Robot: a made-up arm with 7 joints.
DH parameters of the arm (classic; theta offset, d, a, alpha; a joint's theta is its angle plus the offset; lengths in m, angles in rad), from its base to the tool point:
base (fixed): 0 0 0 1.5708
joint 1: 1.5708 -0.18 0 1.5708
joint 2: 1.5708 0 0 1.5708
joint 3: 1.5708 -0.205 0 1.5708
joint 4: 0 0 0 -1.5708
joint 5: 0 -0.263 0 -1.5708
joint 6: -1.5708 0 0 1.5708
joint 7: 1.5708 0 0 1.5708
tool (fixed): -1.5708 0 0 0
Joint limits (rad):
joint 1: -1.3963..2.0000
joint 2: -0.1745..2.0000
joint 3: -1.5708..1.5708
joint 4: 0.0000..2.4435
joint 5: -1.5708..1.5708
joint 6: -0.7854..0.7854
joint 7: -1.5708..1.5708
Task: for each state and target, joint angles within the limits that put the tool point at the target. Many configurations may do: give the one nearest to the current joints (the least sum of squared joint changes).
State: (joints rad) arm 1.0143 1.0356 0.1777 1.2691 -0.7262 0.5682 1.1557
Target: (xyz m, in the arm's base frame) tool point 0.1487 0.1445 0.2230
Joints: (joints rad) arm 1.5320 0.4333 -0.3787 1.9319 -0.7262 0.5682 1.1557
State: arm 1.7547 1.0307 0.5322 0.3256 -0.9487 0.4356 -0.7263
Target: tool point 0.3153 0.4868 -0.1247
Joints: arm 0.9216 0.6158 0.5953 0.4326 -0.9487 0.4356 -0.7263
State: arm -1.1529 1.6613 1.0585 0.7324 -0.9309 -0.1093 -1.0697
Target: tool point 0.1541 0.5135 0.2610
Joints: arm -0.4706 2.0000 1.4322 0.5506 -0.9309 -0.1093 -1.0697
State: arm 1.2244 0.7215 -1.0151 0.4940 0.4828 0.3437 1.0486
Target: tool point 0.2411 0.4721 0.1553
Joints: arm 1.5144 1.3069 -0.7194 1.0206 0.4828 0.3437 1.0486
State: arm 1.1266 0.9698 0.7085 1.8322 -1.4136 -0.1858 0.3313
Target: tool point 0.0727 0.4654 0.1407
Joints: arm 1.0338 0.7785 0.9252 1.6140 -1.4136 -0.1858 0.3313
